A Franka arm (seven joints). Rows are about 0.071 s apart.
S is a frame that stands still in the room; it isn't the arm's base.
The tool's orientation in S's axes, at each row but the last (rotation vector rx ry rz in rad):
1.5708 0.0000 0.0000
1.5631 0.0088 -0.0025
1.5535 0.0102 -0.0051
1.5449 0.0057 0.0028
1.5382 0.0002 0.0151
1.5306 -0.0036 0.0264
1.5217 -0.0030 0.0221
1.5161 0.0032 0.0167
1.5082 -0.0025 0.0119
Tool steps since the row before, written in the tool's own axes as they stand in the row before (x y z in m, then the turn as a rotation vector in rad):
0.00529 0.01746 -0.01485 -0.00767 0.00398 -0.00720
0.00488 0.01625 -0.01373 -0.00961 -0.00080 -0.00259
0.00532 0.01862 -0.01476 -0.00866 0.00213 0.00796
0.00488 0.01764 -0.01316 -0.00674 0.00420 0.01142
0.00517 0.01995 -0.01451 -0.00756 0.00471 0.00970
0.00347 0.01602 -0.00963 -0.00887 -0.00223 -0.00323
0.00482 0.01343 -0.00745 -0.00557 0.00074 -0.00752
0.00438 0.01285 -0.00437 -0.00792 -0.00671 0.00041
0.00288 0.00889 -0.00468 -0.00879 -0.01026 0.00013
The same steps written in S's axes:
0.00529 0.01485 0.01746 -0.00767 0.00720 0.00398
0.00494 0.01387 0.01611 -0.00963 0.00255 -0.00075
0.00545 0.01510 0.01831 -0.00861 -0.00795 0.00235
0.00484 0.01364 0.01728 -0.00667 -0.01134 0.00451
0.00484 0.01520 0.01951 -0.00751 -0.00962 0.00495
0.00302 0.01031 0.01568 -0.00887 0.00301 -0.00253
0.00451 0.00816 0.01312 -0.00567 0.00748 0.00028
0.00421 0.00512 0.01263 -0.00785 -0.00088 -0.00674
0.00277 0.00524 0.00861 -0.00869 -0.00083 -0.01031

